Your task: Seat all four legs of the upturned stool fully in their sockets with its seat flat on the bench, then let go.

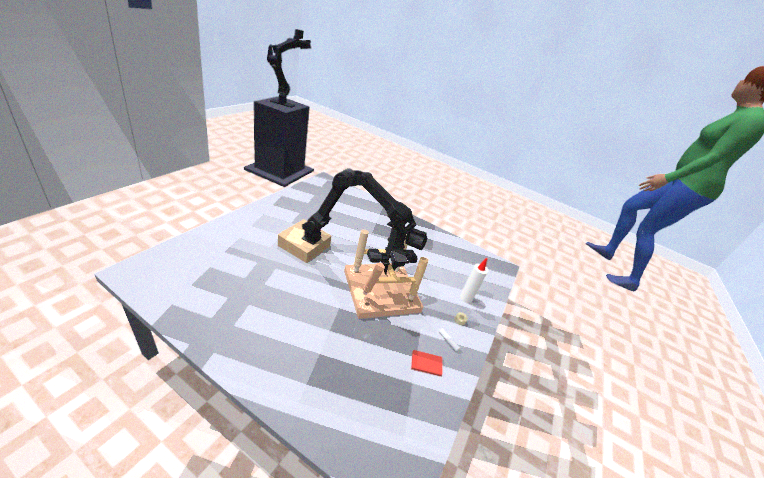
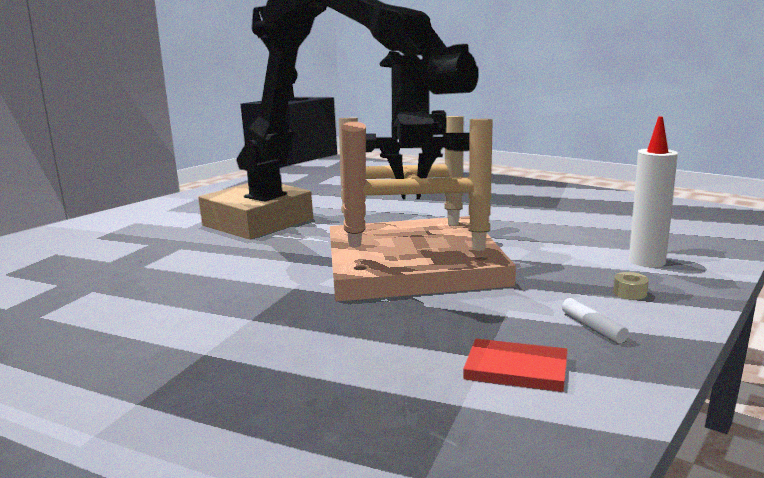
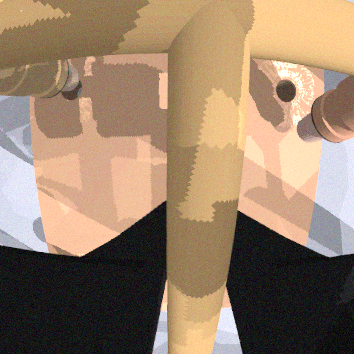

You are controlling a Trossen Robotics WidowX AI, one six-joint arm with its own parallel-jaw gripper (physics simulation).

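Places are measured from the arm's base along level axes (x up, y back, z right), in metres.
Where they show: gripper, fingertip midpoint: (image 1: 387,274) (image 2: 411,199) (image 3: 193,209); arm's base at its link origin: (image 1: 311,238) (image 2: 265,195).
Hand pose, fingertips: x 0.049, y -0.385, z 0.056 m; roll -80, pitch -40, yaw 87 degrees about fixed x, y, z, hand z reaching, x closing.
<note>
Each offset is from my fingertips to the top centre of the thing. "*": to the spot under its first point.
The stool's square wooden seat (image 1: 390,303) (image 2: 427,272) (image 3: 133,182) lies flat on the bench. The leg frame (image 2: 418,186) (image 1: 373,277), several legs joined by rungs, stands over it. It sits off to one side: the front left leg @(dx +0.133, dy +0.023, dz +0.109 m) (image 2: 353,175) rests behind an empty socket @(* dx -0.080, dy +0.023, dz +0.106 m) (image 2: 360,266) (image 3: 285,90). The leg tenons show bare above the seat. My gripper (image 2: 410,193) (image 1: 391,266) (image 3: 193,209) comes down from above and is shut on the frame's middle rung @(* dx +0.043, dy -0.022, dz +0.020 m) (image 3: 204,158).
A glue bottle @(dx +0.118, dy -0.320, dz -0.196 m) (image 1: 474,283), a small tape roll @(dx -0.087, dy -0.326, dz -0.054 m) (image 1: 462,318), a white cylinder @(dx -0.090, dy -0.310, dz +0.072 m) (image 1: 449,340) (image 2: 593,320) and a red block @(dx -0.097, dy -0.267, dz +0.210 m) (image 1: 427,362) (image 2: 516,364) lie to the right of the seat. The arm's wooden base block (image 1: 304,243) (image 2: 254,215) stands behind left.
</note>
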